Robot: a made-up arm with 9 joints. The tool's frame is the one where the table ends. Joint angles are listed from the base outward.
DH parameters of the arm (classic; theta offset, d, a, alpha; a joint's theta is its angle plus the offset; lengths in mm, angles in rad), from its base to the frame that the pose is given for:
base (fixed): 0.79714 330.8 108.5 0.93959
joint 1: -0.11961 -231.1 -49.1 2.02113
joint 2: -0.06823 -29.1 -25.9 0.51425
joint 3: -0.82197 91 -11.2 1.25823
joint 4: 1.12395 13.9 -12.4 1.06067
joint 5: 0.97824 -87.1 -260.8 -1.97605
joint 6: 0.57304 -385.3 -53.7 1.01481
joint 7: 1.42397 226.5 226 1.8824
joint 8: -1.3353 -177.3 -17 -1.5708
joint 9: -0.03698 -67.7 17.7 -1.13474
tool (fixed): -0.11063 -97.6 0 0
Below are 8 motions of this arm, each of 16 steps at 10 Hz.
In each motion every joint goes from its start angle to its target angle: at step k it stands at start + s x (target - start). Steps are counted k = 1, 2, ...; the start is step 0. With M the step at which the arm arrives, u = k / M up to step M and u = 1 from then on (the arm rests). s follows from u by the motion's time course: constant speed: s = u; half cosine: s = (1 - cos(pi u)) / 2; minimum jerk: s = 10 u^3 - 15 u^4 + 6 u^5.
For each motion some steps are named. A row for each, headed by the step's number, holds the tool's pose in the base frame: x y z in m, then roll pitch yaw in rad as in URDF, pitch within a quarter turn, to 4 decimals.
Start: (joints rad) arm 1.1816 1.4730 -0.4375 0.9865 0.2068 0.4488 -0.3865 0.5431 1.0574
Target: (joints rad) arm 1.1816 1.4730 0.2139 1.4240 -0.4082 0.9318 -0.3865 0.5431 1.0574
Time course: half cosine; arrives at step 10
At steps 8, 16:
8: 0.1228 0.1520 0.3316 2.0760 -1.2590 -2.6491
16: 0.1245 0.1555 0.3256 2.2556 -1.2996 -2.8220

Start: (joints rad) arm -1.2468 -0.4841 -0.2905 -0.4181 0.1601 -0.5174 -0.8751 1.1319 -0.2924
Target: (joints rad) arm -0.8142 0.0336 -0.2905 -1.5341 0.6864 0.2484 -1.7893 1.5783 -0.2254
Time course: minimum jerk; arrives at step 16
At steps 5, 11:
5: 0.0133 0.2697 0.1287 -1.1699 0.1274 2.9713
11: -0.0432 0.4116 0.1683 -1.9105 0.0932 2.3795

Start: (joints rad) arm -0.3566 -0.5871 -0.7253 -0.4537 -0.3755 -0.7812 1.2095 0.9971 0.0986
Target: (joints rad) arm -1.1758 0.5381 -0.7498 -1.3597 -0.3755 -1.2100 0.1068 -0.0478 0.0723
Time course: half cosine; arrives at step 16
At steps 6, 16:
6: 0.3994 0.1563 0.3300 0.6563 0.9317 0.0657
16: 0.0197 -0.1835 0.3502 2.1974 0.8581 0.2694

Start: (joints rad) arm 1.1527 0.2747 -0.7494 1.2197 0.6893 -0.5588 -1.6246 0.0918 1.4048
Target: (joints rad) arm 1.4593 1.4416 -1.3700 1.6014 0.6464 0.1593 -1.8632 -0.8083 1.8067
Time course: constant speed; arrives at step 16
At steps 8, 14, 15, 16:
8: -0.0010 0.3369 0.1746 2.5089 -0.2167 -1.8256
14: 0.0156 0.2949 0.1766 2.9583 0.0264 -2.0232
15: 0.0184 0.2866 0.1728 3.0252 0.0649 -2.0494
16: 0.0212 0.2780 0.1678 3.0905 0.1016 -2.0732

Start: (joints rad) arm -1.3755 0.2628 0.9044 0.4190 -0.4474 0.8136 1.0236 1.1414 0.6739
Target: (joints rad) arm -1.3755 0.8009 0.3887 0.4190 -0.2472 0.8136 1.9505 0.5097 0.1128
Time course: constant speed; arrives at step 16
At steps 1, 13, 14, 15, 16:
1: 0.1779 0.0618 0.0146 -2.7336 0.7013 0.4236
13: 0.0555 -0.0500 -0.0105 3.0055 0.5029 -0.4682
14: 0.0447 -0.0539 -0.0094 2.9544 0.4673 -0.5249
15: 0.0341 -0.0571 -0.0079 2.9034 0.4293 -0.5774
16: 0.0237 -0.0594 -0.0061 2.8524 0.3891 -0.6253

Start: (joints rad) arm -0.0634 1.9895 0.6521 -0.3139 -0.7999 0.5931 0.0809 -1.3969 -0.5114
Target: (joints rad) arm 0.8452 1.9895 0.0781 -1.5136 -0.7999 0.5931 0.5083 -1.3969 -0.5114
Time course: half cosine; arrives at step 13
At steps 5, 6, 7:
5: -0.1258 0.3758 0.2246 0.3370 -0.1496 -1.9844
6: -0.1503 0.3818 0.2119 0.5031 -0.0919 -1.9333
7: -0.1740 0.3854 0.1946 0.6810 -0.0258 -1.8733

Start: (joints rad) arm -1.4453 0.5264 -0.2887 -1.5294 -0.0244 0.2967 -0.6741 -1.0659 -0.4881
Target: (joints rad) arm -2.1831 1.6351 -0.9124 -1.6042 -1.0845 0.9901 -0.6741 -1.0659 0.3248
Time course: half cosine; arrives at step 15
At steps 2, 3, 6, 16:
2: -0.1442 0.2270 0.2691 0.8368 -0.4867 -0.2086
3: -0.1408 0.2280 0.2646 0.7615 -0.5880 -0.2458
6: -0.1281 0.2211 0.2551 0.2084 -1.0739 -0.1062
16: -0.1351 0.2138 0.3091 -2.0340 -0.2848 1.6362

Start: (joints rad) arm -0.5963 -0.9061 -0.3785 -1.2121 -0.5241 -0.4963 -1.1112 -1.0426 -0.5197
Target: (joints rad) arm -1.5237 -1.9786 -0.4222 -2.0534 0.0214 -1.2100 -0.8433 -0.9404 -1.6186
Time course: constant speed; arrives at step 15
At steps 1, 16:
1: 0.0300 0.0116 0.2717 -2.9746 0.0803 0.7646
16: -0.2820 0.1182 -0.0984 -1.1914 -0.0081 -0.4325

